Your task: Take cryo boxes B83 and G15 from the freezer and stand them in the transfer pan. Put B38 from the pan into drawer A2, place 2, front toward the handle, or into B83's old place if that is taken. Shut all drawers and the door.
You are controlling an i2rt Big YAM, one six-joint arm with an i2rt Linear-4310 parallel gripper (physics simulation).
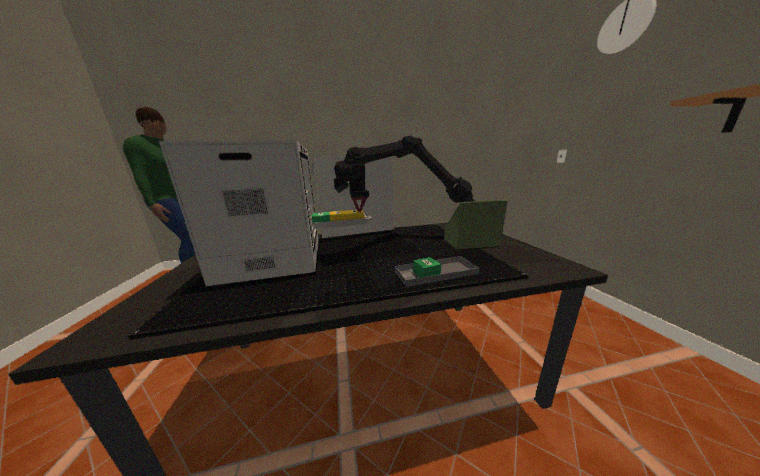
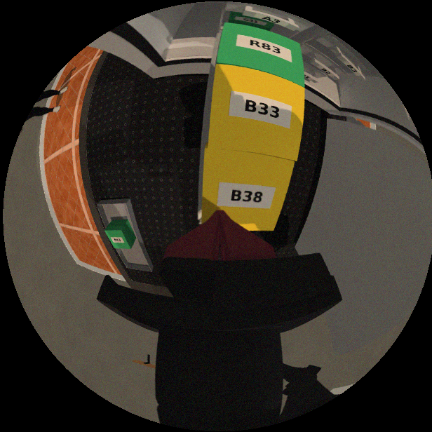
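The white freezer (image 1: 196, 224) stands at the table's left with its door (image 1: 384, 196) (image 2: 370, 200) open. One drawer (image 1: 348, 223) is pulled out; its label is hidden. It bears, from the front, yellow box B38 (image 2: 250, 172), yellow box B33 (image 2: 257, 135) and green box R83 (image 2: 260, 62). My gripper (image 1: 359, 209) (image 2: 219, 215) is shut and empty, its tips at the front end of B38. The transfer pan (image 1: 457, 270) (image 2: 138, 252) holds a green box (image 1: 426, 267) (image 2: 120, 231) with a label too small to read surely. G15 cannot be made out.
Deeper in the freezer, the A3 label (image 2: 271, 19) shows above a dark green box (image 2: 249, 21). The B3 label (image 2: 352, 68) is at the right. An olive-green angled block (image 1: 476, 227) stands near the arm's base. A person (image 1: 151, 168) stands behind the freezer.
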